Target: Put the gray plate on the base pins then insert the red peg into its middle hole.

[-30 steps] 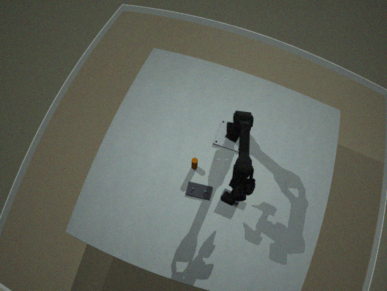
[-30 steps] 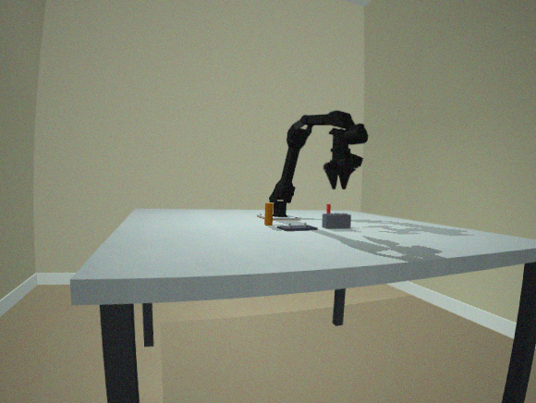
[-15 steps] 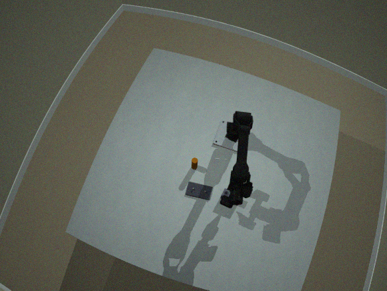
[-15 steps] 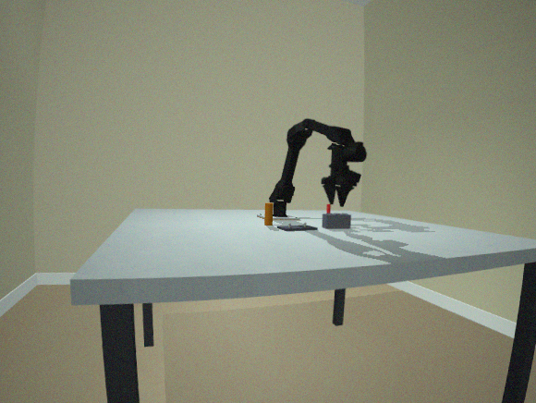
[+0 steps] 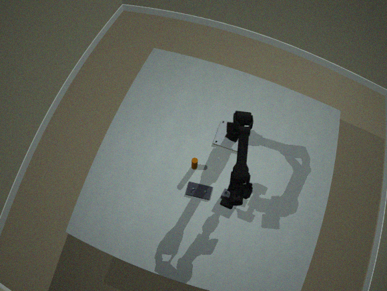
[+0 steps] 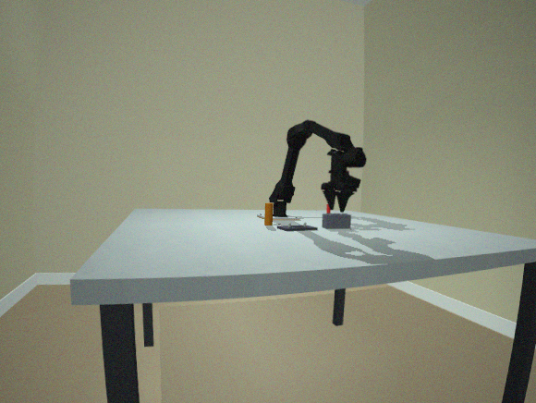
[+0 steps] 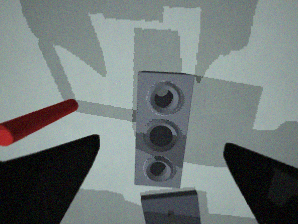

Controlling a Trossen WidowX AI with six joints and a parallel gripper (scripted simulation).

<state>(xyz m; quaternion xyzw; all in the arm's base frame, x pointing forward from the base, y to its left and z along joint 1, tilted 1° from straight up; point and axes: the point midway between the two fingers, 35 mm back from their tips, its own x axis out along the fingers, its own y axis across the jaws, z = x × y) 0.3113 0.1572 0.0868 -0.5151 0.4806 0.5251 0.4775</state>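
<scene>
My gripper tip is now 20 mm above the gray plate. The rest, counted from my gripper tip: red peg 100 mm behind, 20 mm below; orange cylinder 240 mm to the right, 60 mm behind, 20 mm below; dark flat base 150 mm to the right, 50 mm below, 40 mm ahead.
</scene>
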